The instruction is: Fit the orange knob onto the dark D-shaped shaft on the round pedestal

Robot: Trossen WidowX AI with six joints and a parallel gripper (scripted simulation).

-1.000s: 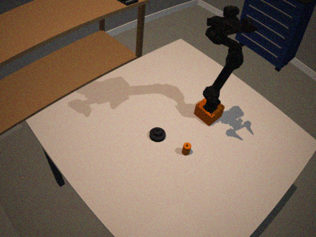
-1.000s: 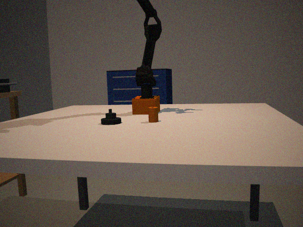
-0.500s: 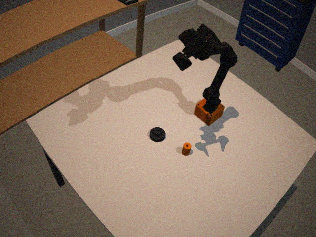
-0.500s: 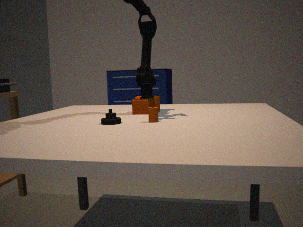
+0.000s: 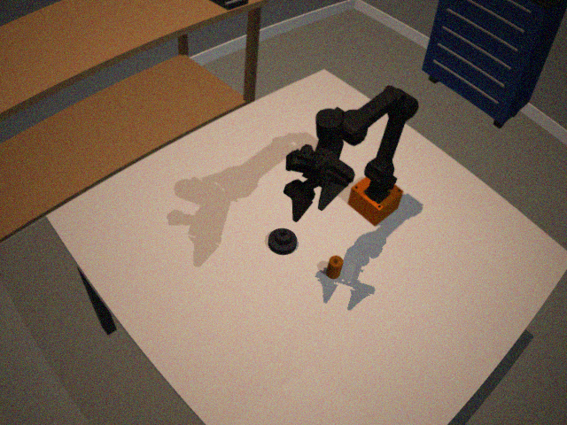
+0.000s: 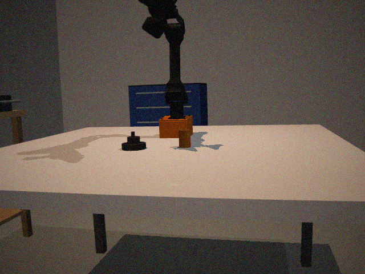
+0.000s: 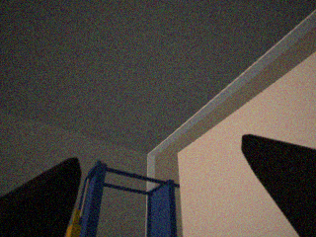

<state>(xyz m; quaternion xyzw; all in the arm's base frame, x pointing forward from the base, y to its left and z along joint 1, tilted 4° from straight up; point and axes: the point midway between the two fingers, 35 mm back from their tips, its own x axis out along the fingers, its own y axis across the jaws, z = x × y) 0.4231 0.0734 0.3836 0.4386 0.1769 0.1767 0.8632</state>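
My gripper tip is 20 cm past the orange knob, 2 cm to the left of it and 40 cm above it. From my gripper tip the other things lie so: dark round pedestal (17 cm behind, 19 cm to the right, 40 cm below).
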